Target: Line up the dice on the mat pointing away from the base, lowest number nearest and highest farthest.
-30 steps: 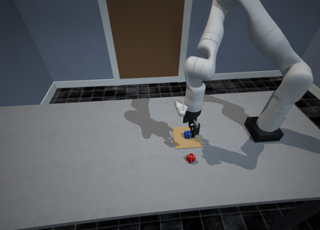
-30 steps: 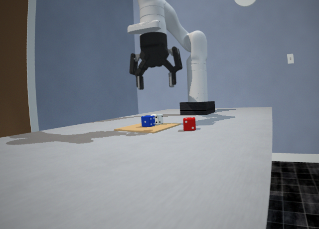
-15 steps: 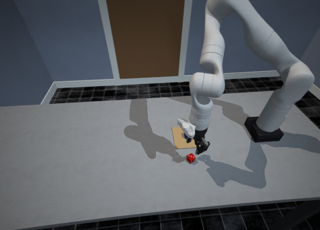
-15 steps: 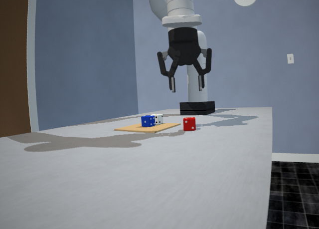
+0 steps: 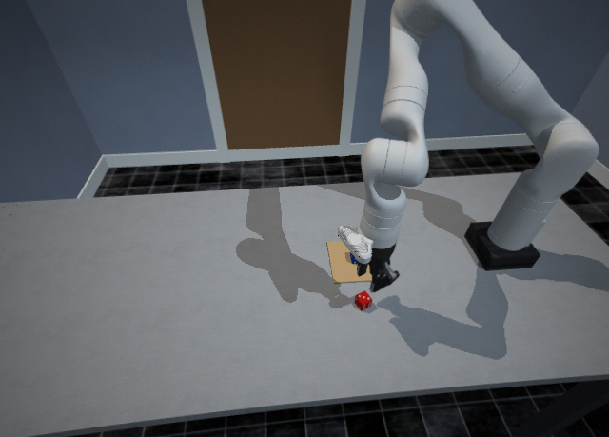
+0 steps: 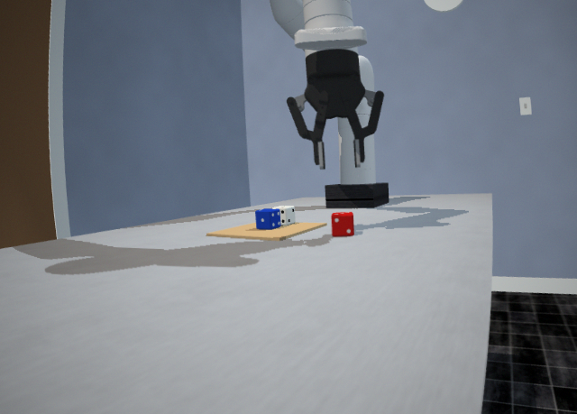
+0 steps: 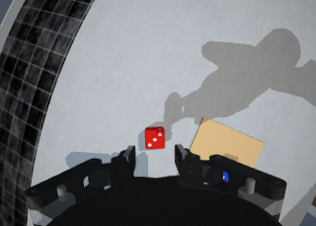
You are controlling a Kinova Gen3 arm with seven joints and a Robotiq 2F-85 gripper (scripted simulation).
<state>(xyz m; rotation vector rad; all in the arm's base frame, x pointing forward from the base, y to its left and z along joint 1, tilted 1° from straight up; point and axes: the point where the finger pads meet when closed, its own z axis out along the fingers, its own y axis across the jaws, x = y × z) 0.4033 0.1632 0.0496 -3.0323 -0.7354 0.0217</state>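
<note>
My hand is 90 mm above the red die. Also, from my hand: white die 50 mm behind, 140 mm to the right, 90 mm below; then tan mat 140 mm to the right, 110 mm below; then blue die 140 mm to the right, 90 mm below.
</note>
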